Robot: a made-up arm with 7 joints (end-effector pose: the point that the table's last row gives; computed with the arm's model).
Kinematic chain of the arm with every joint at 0, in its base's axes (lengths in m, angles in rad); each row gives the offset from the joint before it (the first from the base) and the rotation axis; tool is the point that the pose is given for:
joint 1: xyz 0 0 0.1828 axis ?
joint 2: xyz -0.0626 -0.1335 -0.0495 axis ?
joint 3: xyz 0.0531 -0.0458 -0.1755 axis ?
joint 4: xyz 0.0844 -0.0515 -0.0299 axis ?
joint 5: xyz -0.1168 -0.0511 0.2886 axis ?
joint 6: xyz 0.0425 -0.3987 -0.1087 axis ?
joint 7: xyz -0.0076 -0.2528 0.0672 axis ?
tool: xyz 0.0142 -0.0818 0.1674
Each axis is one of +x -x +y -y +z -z.
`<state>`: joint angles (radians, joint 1 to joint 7).
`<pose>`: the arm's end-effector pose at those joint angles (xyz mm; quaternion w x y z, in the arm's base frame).
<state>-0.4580 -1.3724 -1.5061 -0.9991 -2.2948 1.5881 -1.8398</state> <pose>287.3 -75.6 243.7 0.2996 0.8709 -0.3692 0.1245</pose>
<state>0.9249 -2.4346 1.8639 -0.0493 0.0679 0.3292 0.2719</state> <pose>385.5 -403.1 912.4 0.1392 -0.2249 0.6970 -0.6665</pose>
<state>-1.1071 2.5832 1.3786 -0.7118 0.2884 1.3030 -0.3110</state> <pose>768.2 -539.1 -64.7 0.4049 -0.3782 0.8001 -0.2298</pose>
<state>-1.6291 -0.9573 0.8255 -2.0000 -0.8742 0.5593 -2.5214</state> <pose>-633.7 116.7 743.3 0.2777 -0.2763 0.5569 -0.7324</pose>
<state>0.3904 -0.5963 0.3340 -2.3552 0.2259 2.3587 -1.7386</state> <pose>-74.7 147.6 -131.1 0.3295 -0.3716 -0.8281 0.2599</pose>
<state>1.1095 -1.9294 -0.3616 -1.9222 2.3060 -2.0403 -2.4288</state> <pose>500.6 375.2 -41.7 0.1758 0.4260 0.3041 0.8337</pose>
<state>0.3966 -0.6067 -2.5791 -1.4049 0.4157 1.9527 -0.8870</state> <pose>247.9 167.5 -496.2 0.5070 -0.3160 0.7745 0.2082</pose>
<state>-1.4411 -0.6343 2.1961 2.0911 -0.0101 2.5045 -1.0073</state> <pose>-18.5 -303.7 73.0 0.4028 0.9113 -0.0139 0.0846</pose>
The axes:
joint 1: -y
joint 2: -x
joint 3: +z
joint 4: -x
joint 5: +z
joint 6: +x
joint 7: +y

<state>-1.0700 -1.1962 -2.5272 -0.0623 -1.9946 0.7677 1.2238</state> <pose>516.0 170.5 -244.8 0.2977 0.4529 0.2808 0.7921</pose>
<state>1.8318 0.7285 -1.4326 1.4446 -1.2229 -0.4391 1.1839</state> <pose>139.7 493.2 451.6 0.2124 -0.6884 -0.0328 0.6928</pose>
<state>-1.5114 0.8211 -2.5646 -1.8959 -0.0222 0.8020 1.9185</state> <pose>-388.3 -956.7 163.8 0.9081 0.1975 0.2956 0.2212</pose>
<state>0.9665 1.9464 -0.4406 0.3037 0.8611 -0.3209 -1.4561</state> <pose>-295.8 426.7 555.5 0.3048 -0.8809 -0.2062 0.2977</pose>
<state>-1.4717 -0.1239 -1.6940 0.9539 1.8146 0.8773 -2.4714</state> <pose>-414.0 -659.8 355.9 0.8581 -0.3017 0.0320 -0.4142</pose>
